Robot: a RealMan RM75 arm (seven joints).
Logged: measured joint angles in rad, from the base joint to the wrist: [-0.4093, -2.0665, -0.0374, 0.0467, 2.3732, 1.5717, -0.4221]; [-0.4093, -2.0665, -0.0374, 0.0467, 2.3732, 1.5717, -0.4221]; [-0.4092, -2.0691, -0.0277, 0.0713, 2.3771, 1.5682, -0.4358]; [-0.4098, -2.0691, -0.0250, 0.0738, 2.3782, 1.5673, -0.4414]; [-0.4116, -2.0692, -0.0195, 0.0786, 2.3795, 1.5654, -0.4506]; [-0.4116, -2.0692, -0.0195, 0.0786, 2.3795, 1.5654, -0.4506]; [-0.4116, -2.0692, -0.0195, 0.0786, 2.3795, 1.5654, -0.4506]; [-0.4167, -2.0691, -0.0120, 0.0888, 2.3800, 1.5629, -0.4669]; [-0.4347, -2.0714, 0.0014, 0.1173, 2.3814, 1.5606, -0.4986]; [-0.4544, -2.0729, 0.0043, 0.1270, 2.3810, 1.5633, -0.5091]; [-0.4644, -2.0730, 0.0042, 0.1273, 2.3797, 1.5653, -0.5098]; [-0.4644, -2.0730, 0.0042, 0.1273, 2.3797, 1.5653, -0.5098]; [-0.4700, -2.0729, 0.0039, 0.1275, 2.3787, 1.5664, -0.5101]
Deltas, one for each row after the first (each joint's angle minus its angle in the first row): [0.0000, 0.0000, 0.0000, 0.0000, 0.0000, 0.0000, 0.0000]; [0.0001, -0.0026, 0.0097, 0.0246, 0.0039, -0.0035, -0.0137]; [-0.0005, -0.0026, 0.0124, 0.0271, 0.0050, -0.0044, -0.0193]; [-0.0023, -0.0027, 0.0179, 0.0319, 0.0063, -0.0063, -0.0285]; [-0.0023, -0.0027, 0.0179, 0.0319, 0.0063, -0.0063, -0.0285]; [-0.0023, -0.0027, 0.0179, 0.0319, 0.0063, -0.0063, -0.0285]; [-0.0074, -0.0026, 0.0254, 0.0421, 0.0068, -0.0088, -0.0448]; [-0.0254, -0.0049, 0.0388, 0.0706, 0.0082, -0.0111, -0.0765]; [-0.0451, -0.0064, 0.0417, 0.0803, 0.0078, -0.0084, -0.0870]; [-0.0551, -0.0065, 0.0416, 0.0806, 0.0065, -0.0064, -0.0877]; [-0.0551, -0.0065, 0.0416, 0.0806, 0.0065, -0.0064, -0.0877]; [-0.0607, -0.0064, 0.0413, 0.0808, 0.0055, -0.0053, -0.0880]
